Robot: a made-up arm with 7 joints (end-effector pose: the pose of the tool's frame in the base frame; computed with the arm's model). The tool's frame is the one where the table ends. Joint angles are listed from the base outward.
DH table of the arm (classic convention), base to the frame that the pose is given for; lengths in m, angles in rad. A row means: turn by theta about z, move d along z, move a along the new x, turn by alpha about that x. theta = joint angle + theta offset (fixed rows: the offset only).
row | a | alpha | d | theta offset
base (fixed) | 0 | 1.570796 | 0 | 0
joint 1 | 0 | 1.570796 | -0.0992 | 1.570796
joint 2 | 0 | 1.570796 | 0 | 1.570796
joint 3 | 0 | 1.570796 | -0.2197 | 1.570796
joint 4 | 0 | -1.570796 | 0 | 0
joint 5 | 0 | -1.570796 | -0.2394 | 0
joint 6 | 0 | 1.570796 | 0 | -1.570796
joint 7 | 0 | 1.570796 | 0 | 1.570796
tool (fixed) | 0 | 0 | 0 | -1.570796
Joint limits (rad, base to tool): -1.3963..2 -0.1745..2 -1.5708..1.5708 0..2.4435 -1.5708..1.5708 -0.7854..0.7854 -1.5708..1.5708
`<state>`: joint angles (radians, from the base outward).
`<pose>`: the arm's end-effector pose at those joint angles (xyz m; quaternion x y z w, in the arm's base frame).
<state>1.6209 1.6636 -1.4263 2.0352 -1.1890 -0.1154 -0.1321</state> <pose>0.1987 0.2308 0.0408 -0.6806 0.2970 0.6643 0.0856</pose>
Working (the frame after each row of the table, in the pose's form):
after base (fixed): 0.0000 0.0000 0.0000 0.7071 0.0000 0.0000 0.7071
after joint 1: 0.0000 0.0992 0.0000 0.0250 0.0000 -0.9997 0.0000
after joint 2: 0.0000 0.0992 0.0000 0.7053 0.0151 0.0505 0.7069
after joint 3: -0.0203 0.3180 -0.0010 -0.9942 -0.0463 -0.0970 0.0022
after joint 4: -0.0203 0.3180 -0.0010 0.4564 -0.6157 -0.5462 0.3380
after joint 5: 0.1987 0.2308 0.0408 0.5295 0.2740 -0.6337 0.4929
after joint 6: 0.1987 0.2308 0.0408 -0.0016 0.1499 0.9668 0.2072
after joint 7: 0.1987 0.2308 0.0408 0.2713 -0.6912 -0.5303 0.4092

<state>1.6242 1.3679 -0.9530 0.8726 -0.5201 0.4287 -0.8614</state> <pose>0.2157 0.4350 0.1179 0.9507 -0.2788 0.0437 0.1289</pose>
Working (the frame after each row of the table, in the pose's form):
after base (fixed): 0.0000 0.0000 0.0000 0.7071 0.0000 0.0000 0.7071
after joint 1: 0.0000 0.0992 0.0000 0.0267 0.0000 -0.9996 0.0000
after joint 2: 0.0000 0.0992 0.0000 0.7051 -0.0904 -0.0528 0.7013
after joint 3: 0.0442 0.3144 0.0024 0.9394 -0.0973 0.3276 0.0282
after joint 4: 0.0442 0.3144 0.0024 0.6528 -0.5614 -0.1246 0.4931
after joint 5: 0.2157 0.4350 0.1179 0.2338 -0.0901 -0.4398 0.8624
after joint 6: 0.2157 0.4350 0.1179 0.5186 -0.5555 -0.6270 0.1714
after joint 7: 0.2157 0.4350 0.1179 0.4751 -0.8694 0.1220 0.0602

